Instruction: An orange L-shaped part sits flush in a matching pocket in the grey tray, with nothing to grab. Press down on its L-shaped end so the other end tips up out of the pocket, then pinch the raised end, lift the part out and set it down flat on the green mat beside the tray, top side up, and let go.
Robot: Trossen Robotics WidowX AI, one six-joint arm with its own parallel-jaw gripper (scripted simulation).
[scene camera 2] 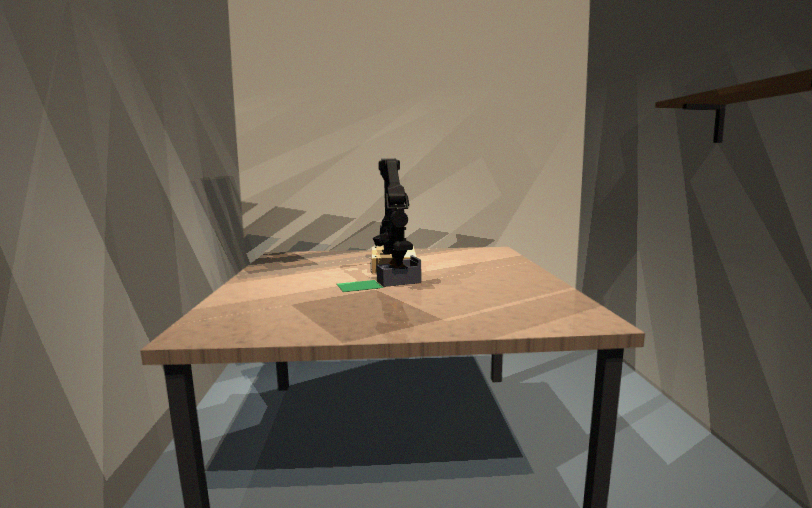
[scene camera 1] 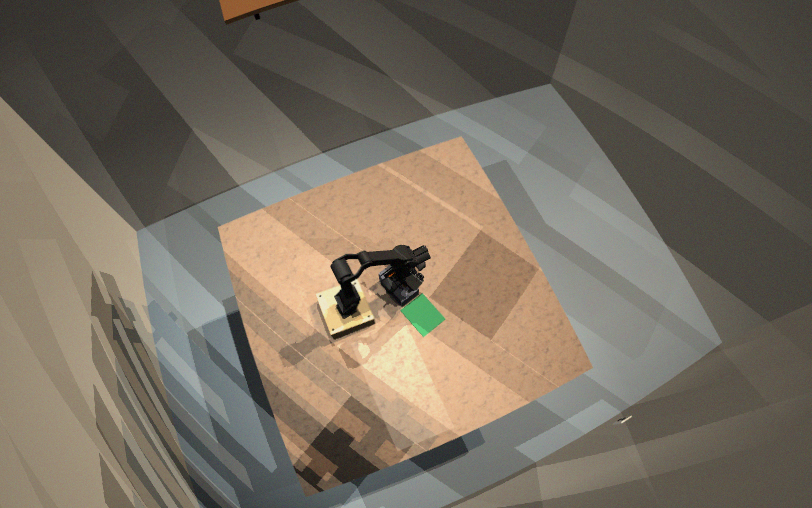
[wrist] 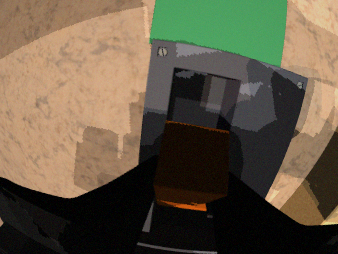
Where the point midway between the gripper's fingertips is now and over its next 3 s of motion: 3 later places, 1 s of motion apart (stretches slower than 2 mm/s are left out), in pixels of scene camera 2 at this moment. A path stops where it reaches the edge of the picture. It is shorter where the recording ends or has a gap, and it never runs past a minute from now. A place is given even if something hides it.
My gripper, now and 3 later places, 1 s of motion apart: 397,265; 396,255; 396,243; 378,243
